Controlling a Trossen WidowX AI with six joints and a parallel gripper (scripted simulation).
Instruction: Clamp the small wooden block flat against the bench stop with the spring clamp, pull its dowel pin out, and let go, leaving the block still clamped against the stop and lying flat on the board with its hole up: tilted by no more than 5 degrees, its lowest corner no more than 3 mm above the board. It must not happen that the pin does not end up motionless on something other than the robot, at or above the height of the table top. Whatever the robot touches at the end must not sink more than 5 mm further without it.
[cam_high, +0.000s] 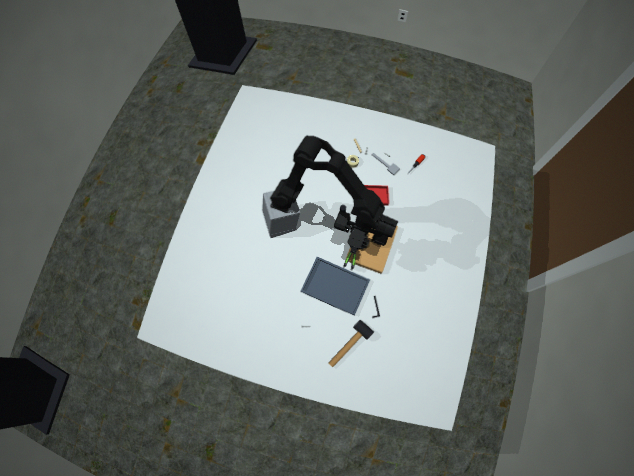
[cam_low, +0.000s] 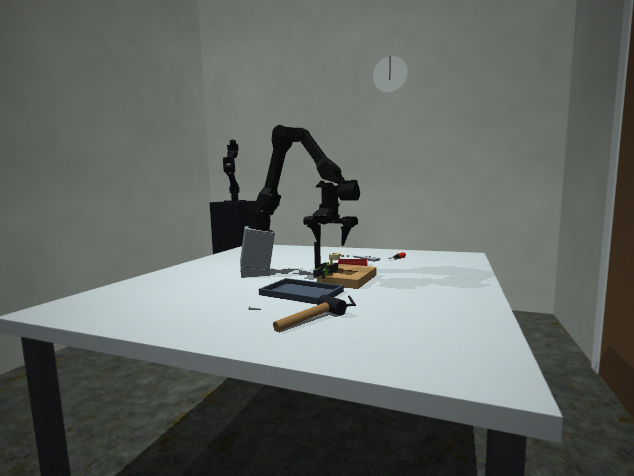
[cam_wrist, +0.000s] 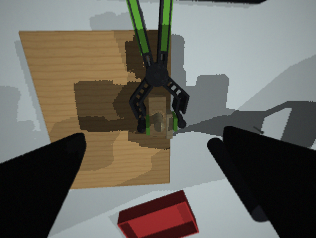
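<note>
The dowel pin lies 20 mm to the left of my hand and 110 mm below it. The rest, counted from my hand: dark tray 30 mm behind, 180 mm to the right, 150 mm below; then wooden board 50 mm ahead, 30 mm to the left, 150 mm below; then small wooden block 20 mm to the left, 120 mm below.
</note>
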